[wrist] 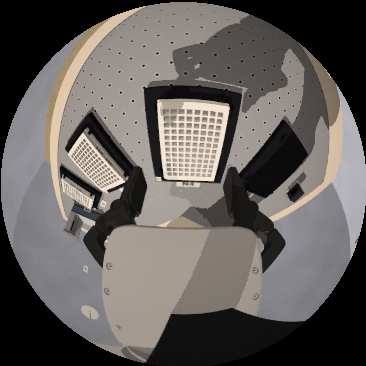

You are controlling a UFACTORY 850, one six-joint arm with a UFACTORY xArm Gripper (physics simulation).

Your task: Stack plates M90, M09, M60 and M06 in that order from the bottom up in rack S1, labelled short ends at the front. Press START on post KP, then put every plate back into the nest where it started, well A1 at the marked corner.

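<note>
A white well plate (193,142) lies in a black nest (152,135) at the centre of the wrist view. A small label (188,184) sits at the nest's near edge, too blurred to read surely. My gripper (184,175) is open and empty, its fingers on either side of the plate's near end in the view, apart from it. A second white plate (95,161) lies in a nest to the left, and a third white plate (76,193) lies in a nest further down left, partly in view. The plates' names cannot be read. Rack S1 and post KP cannot be identified by label.
A black, plate-sized holder (277,157) without a plate stands to the right, partly behind the right finger. A small dark box (295,191) stands beyond it near the board's edge. A grey post-like block (73,225) stands at the lower left. The perforated board (120,75) has a pale border.
</note>
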